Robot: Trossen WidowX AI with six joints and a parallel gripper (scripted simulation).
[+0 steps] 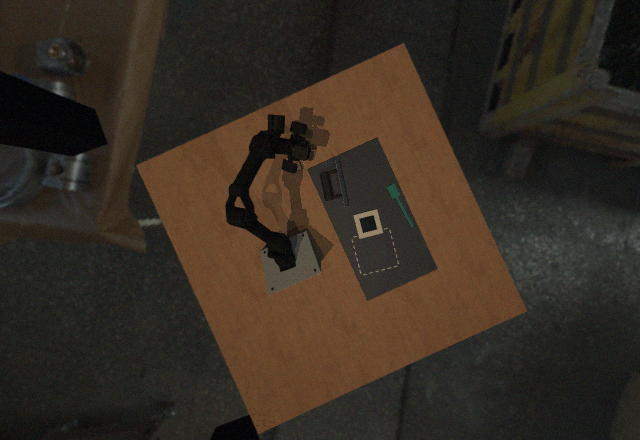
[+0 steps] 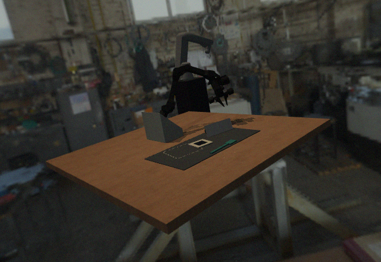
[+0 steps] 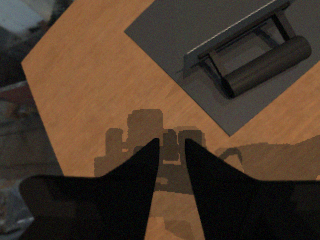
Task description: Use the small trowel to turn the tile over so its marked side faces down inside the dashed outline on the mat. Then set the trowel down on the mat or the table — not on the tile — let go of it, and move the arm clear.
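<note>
The trowel lies 15 cm to the right of my gripper tip, 11 cm below it and 6 cm ahead of it. From my gripper tip the other things lie so: green flat tool 34 cm to the right, 30 cm ahead, 13 cm below; tile 38 cm to the right, 14 cm ahead, 13 cm below.
</note>
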